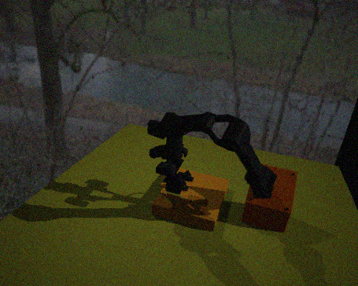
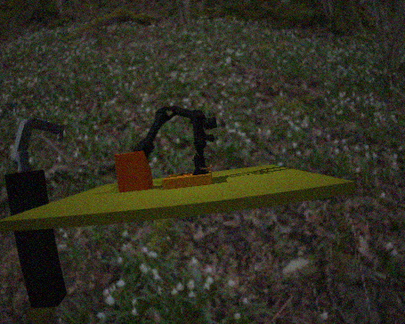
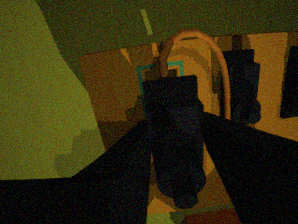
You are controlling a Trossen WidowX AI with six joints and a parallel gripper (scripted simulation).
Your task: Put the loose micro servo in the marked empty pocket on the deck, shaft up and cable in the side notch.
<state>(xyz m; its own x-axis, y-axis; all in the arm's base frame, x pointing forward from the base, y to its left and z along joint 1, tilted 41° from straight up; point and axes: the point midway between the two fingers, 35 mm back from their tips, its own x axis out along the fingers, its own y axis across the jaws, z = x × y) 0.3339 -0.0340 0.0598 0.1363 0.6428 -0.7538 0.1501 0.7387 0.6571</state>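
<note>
The orange deck lies 130 mm behind my gripper tip, 50 mm to the right of it and 100 mm below it.
</note>
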